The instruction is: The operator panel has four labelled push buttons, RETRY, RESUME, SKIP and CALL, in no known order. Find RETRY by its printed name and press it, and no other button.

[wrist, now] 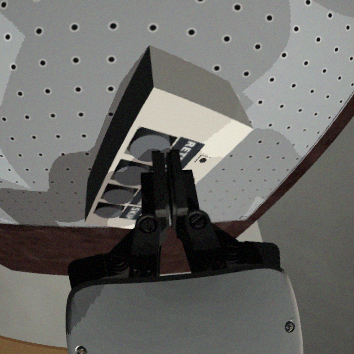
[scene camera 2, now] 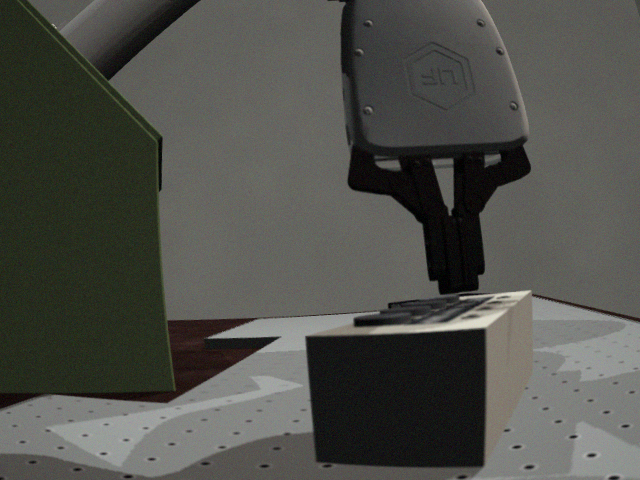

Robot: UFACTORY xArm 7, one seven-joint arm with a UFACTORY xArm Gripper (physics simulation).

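The cream and black operator panel (scene camera 2: 398, 400) (wrist: 200, 107) stands on the table, with a row of round grey buttons. In the wrist view the RETRY button (wrist: 146, 143) is at the panel's upper end, beside a dark label (wrist: 189, 148) whose letters "RET" show. The SKIP button (wrist: 108, 210) is at the opposite end beside its partly covered label (wrist: 128, 213). Two other buttons (wrist: 131, 175) (wrist: 118, 194) lie between; the fingers hide their labels. My gripper (scene camera 2: 458, 289) (wrist: 164, 164) is shut and empty, its tips low over the panel, overlapping the RETRY button's lower right edge in the wrist view. Contact cannot be told.
A tall green panel (scene camera 2: 77, 232) stands at the left in the scene view. A flat pale block (scene camera 2: 242, 342) with a dark edge lies behind the operator panel. The perforated grey mat (scene camera 2: 206, 428) (wrist: 55, 75) lies under the operator panel, with the dark red table edge (wrist: 60, 245) beyond.
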